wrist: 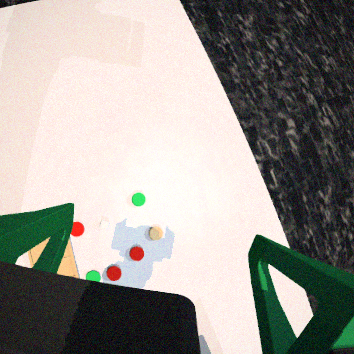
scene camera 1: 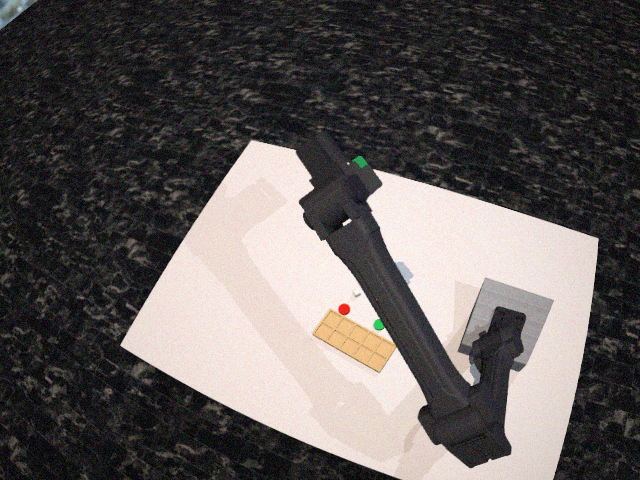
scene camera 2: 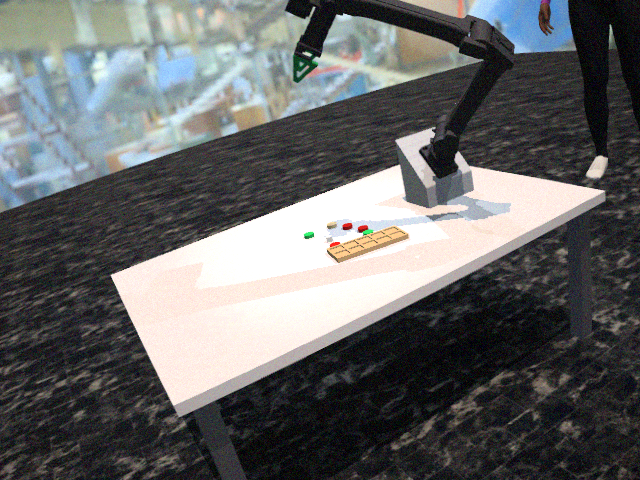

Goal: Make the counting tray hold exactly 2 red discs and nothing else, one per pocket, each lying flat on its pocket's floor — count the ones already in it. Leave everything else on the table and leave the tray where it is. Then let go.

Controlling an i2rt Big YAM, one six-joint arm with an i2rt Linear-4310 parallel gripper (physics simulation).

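Observation:
The tan counting tray (scene camera 1: 354, 341) (scene camera 2: 368, 244) lies on the table with two rows of pockets; no disc shows in them in the scene views. One red disc (scene camera 1: 344, 308) (scene camera 2: 334, 244) (wrist: 77, 229) lies beside the tray's end. Two more red discs lie apart from it: one red disc (scene camera 2: 362, 228) (wrist: 114, 273) is nearer the tray's side, the other red disc (scene camera 2: 347, 226) (wrist: 136, 253) is farther off; the arm hides both in scene camera 1. My gripper (wrist: 165, 230) is open and empty, high above the table. In scene camera 2 its green fingers (scene camera 2: 303, 68) show at upper left.
A green disc (scene camera 1: 378, 324) (scene camera 2: 367, 232) (wrist: 93, 276) lies close to the tray's long side. Another green disc (scene camera 2: 308, 235) (wrist: 138, 199) and a tan disc (scene camera 2: 331, 225) (wrist: 156, 233) lie farther off. A small white piece (scene camera 1: 356, 293) (scene camera 2: 328, 239) (wrist: 104, 221) lies near the first red disc.

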